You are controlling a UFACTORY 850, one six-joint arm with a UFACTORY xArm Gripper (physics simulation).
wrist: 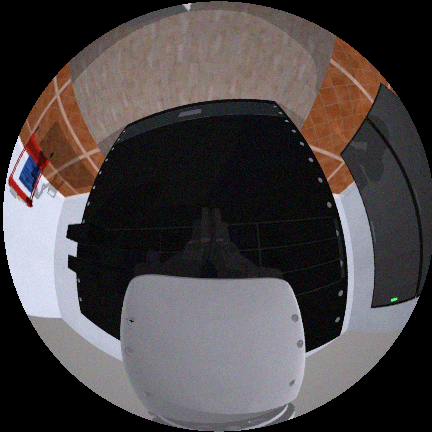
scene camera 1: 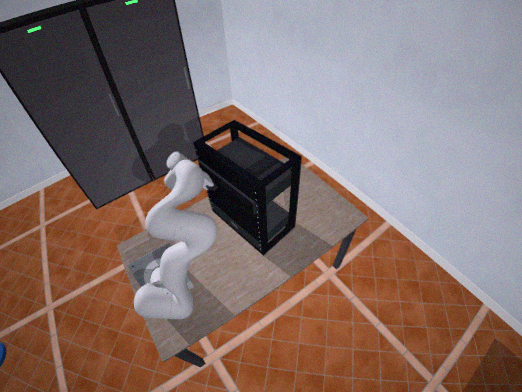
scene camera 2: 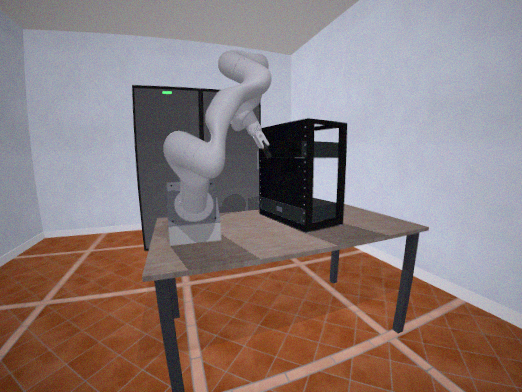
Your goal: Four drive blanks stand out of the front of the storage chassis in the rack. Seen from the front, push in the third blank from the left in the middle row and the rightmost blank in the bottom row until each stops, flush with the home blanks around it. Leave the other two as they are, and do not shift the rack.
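The storage chassis point(wrist: 295, 245) is very dark in the black rack point(scene camera 1: 295, 200) point(scene camera 2: 342, 175) point(wrist: 334, 204). Faint seams between its blanks show in the wrist view, which is upside down. Two dark blocks point(wrist: 76, 232) point(wrist: 76, 263) jut past the rack's edge at the image left, the rack's right side from the front; which blanks they are I cannot tell. The third blank of the middle row and the other standing-out blanks cannot be made out. My gripper point(scene camera 1: 211, 185) point(scene camera 2: 267, 150) point(wrist: 208, 218) is shut and empty, in front of the chassis's front; contact cannot be told.
The rack stands on the wooden table point(scene camera 1: 240, 280) point(scene camera 2: 280, 240) point(wrist: 200, 60). A grey-faced unit point(scene camera 2: 280, 208) point(wrist: 165, 121) sits at the rack's bottom. Dark cabinets point(scene camera 1: 60, 100) point(scene camera 2: 165, 150) point(wrist: 400, 200) stand beyond the rack's left side. A red and blue cart point(wrist: 14, 170) shows at the wrist view's left.
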